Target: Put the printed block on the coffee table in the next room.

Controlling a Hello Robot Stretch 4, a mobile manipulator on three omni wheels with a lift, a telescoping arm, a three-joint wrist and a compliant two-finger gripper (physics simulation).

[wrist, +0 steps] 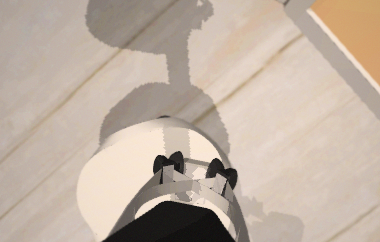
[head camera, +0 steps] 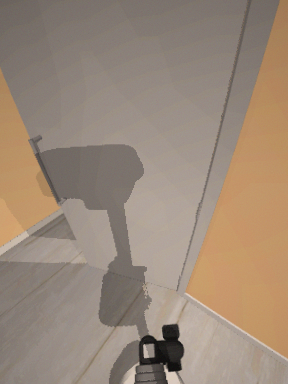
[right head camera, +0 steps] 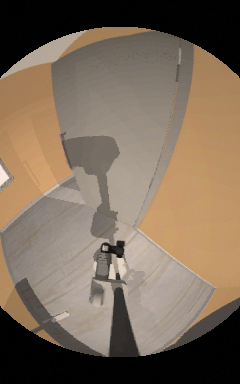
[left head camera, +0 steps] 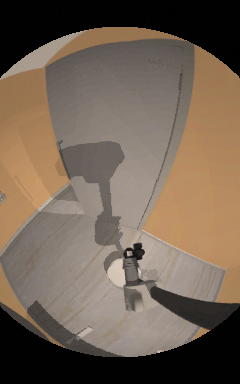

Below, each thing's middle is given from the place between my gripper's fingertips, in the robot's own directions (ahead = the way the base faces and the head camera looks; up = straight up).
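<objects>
There is the printed block (wrist: 195,169). I see it 10 mm above my hand and 10 mm behind it.
</objects>
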